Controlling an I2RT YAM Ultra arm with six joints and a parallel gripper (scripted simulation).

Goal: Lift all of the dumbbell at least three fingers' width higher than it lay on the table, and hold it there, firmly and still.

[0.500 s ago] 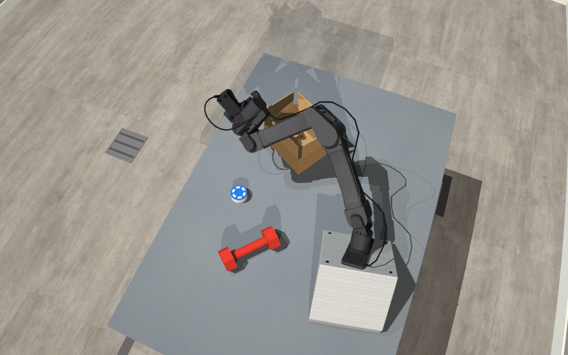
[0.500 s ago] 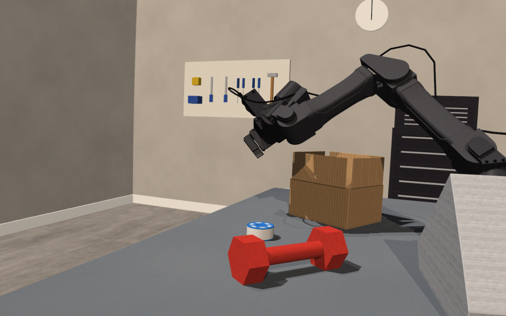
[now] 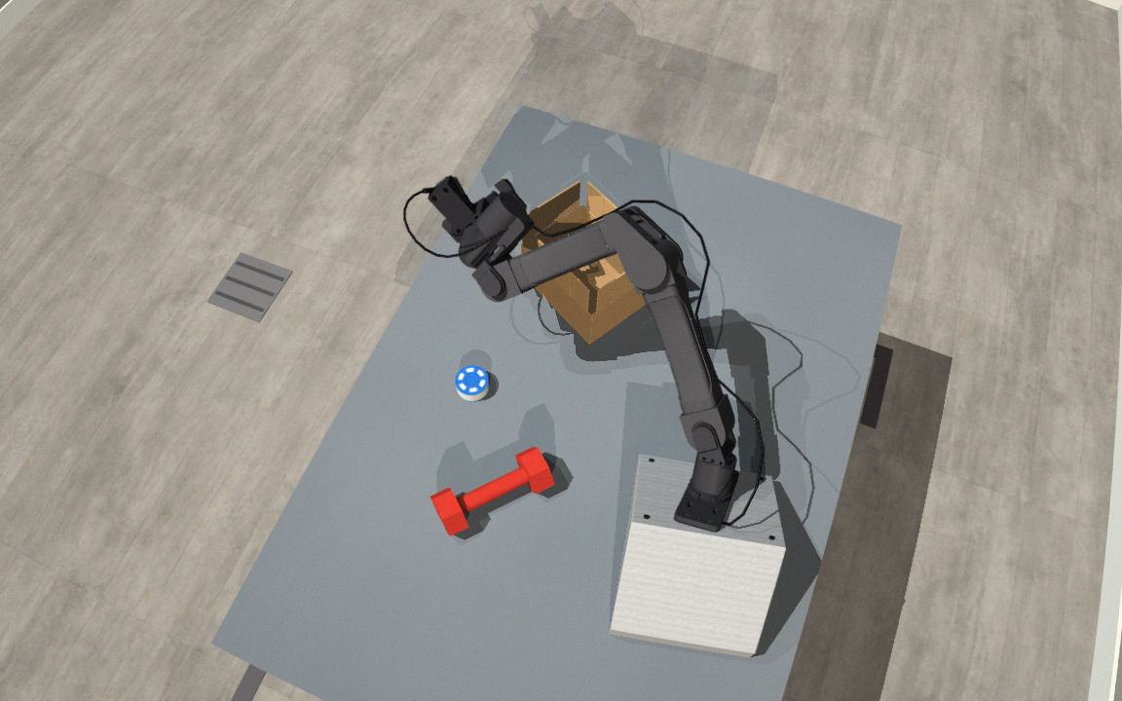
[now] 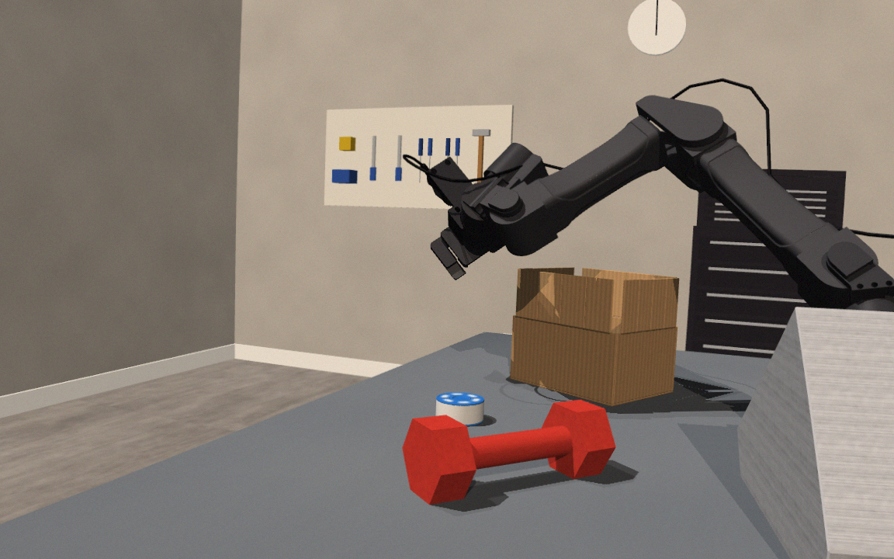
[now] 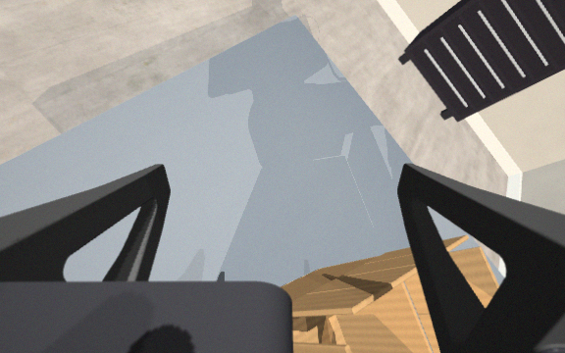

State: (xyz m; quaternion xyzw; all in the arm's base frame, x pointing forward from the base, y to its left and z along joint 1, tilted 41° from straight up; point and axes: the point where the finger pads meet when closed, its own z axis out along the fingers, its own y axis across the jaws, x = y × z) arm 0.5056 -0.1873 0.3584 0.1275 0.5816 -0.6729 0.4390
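Now: the red dumbbell 45 cm to the left of my hand, 18 cm behind it and 16 cm below it.
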